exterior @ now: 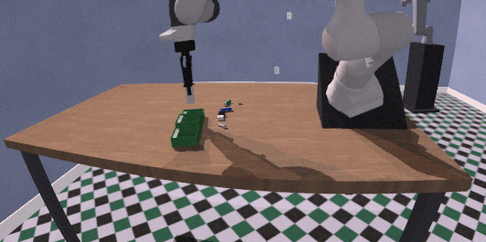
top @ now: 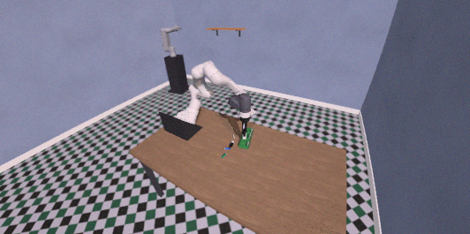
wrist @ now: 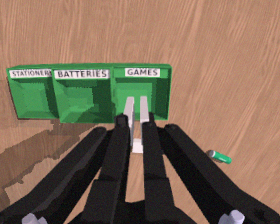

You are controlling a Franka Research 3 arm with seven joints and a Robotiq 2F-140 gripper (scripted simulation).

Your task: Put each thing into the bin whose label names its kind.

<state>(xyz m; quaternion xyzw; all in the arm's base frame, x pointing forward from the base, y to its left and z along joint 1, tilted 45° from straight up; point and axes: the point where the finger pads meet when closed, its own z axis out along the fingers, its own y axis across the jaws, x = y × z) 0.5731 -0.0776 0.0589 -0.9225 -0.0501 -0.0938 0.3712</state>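
The joined green bins lies 10 mm behind my hand, 80 mm to the left of it and 90 mm below it. From my hand the other things lie so: grey piece (130 mm behind, 60 mm to the left, 100 mm below); then black-and-white block (110 mm behind, 30 mm to the right, 100 mm below); then blue cylinder (120 mm behind, 100 mm to the right, 100 mm below).
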